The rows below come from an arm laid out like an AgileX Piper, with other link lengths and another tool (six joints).
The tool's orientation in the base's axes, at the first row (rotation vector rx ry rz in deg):
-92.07 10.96 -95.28
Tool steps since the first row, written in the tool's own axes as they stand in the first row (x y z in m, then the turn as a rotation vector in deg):
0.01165 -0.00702 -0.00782 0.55 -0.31 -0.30
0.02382 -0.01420 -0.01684 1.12 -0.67 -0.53
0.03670 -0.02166 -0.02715 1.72 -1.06 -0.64
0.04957 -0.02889 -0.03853 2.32 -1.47 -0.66
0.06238 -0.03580 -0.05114 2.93 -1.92 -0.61
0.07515 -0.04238 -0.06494 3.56 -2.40 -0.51
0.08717 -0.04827 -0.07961 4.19 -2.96 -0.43
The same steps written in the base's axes. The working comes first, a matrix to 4 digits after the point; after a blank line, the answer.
The tool's axes in the first row as the columns of a matrix, in the base's axes (used below as rounded here):
0.1250 0.4286 0.8948
-0.6206 -0.6699 0.4076
0.7741 -0.6062 0.1822

-0.00855 -0.00571 0.01185 -0.33 -0.26 0.56
-0.01818 -0.01213 0.02398 -0.62 -0.46 1.18
-0.02899 -0.01933 0.03659 -0.81 -0.62 1.86
-0.04066 -0.02711 0.04887 -0.93 -0.72 2.57
-0.05331 -0.03558 0.06067 -1.00 -0.78 3.32
-0.06688 -0.04472 0.07203 -1.04 -0.81 4.12
-0.08103 -0.05421 0.08223 -1.13 -0.79 4.96

